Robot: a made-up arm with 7 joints.
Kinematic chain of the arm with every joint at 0, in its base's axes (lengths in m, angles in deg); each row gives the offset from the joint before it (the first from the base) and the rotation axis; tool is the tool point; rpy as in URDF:
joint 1: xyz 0 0 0.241 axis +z
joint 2: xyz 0 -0.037 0.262 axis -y
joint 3: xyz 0 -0.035 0.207 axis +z
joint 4: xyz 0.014 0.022 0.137 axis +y
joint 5: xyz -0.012 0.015 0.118 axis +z
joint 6: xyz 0 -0.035 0.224 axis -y
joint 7: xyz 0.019 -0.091 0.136 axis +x
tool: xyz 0 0 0 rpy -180 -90 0
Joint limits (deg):
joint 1: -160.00..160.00
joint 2: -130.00..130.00
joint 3: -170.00..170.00
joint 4: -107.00..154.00
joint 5: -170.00..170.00
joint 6: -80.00..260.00
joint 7: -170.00..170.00
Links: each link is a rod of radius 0.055 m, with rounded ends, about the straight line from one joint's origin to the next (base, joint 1, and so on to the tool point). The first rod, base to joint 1, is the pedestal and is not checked.
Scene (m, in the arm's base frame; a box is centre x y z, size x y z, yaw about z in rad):
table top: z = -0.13
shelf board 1: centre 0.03 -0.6 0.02 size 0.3 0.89 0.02 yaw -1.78
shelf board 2: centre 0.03 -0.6 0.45 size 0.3 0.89 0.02 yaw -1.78
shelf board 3: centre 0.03 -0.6 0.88 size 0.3 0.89 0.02 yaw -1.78
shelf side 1: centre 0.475 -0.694 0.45 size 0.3 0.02 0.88 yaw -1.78
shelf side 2: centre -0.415 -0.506 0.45 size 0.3 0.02 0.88 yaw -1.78
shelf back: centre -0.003 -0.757 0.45 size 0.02 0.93 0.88 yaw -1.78
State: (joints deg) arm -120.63 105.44 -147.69 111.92 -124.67 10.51 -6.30
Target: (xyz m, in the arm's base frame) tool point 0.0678 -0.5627 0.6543
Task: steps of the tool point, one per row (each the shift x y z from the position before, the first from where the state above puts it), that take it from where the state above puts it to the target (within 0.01 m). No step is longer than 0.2 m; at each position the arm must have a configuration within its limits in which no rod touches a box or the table.
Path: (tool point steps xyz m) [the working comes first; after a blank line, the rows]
Joints at the target: 19.41 65.83 -96.70 120.50 -134.94 18.18 -6.30
Straight joint move there: touches shelf board 2, shelf side 2.

1: -0.1054 -0.0887 0.1173
2: -0.0518 -0.1510 0.1066
3: 0.0315 -0.1739 0.0835
4: 0.1161 -0.1439 0.0533
5: 0.0629 -0.0842 0.0391
6: 0.0852 -0.0576 0.0418
7: 0.0960 -0.0256 0.0434
8: 0.0947 0.0068 0.0439
9: 0.0817 0.0354 0.0431
10: -0.0120 -0.0892 -0.0074
11: -0.0175 -0.0812 -0.0013
12: -0.0218 -0.0718 0.0087

